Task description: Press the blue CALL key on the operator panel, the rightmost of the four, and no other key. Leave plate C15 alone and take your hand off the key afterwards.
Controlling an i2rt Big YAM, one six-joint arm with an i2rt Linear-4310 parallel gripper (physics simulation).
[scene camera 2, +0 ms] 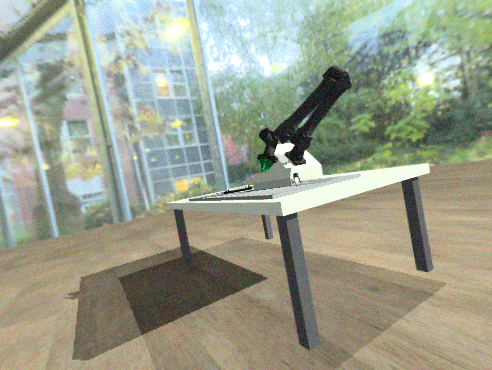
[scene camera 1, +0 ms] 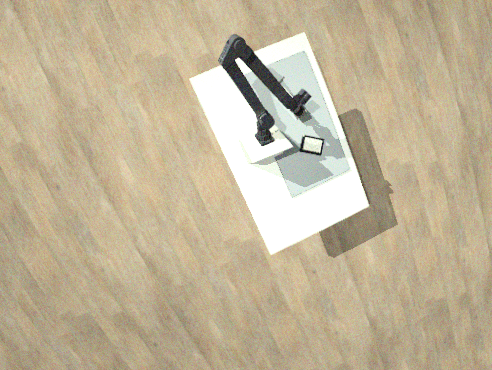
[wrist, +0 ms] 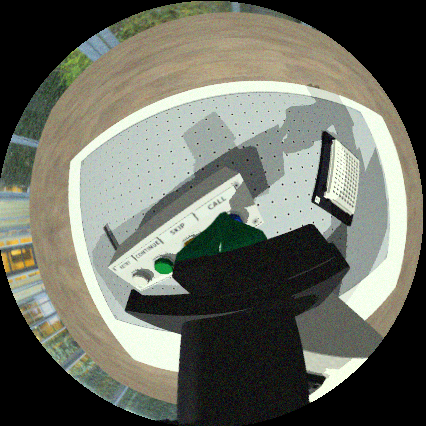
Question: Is my gripper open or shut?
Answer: Shut.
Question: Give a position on a white button panel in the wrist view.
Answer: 164,234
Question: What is my gripper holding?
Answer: Nothing.
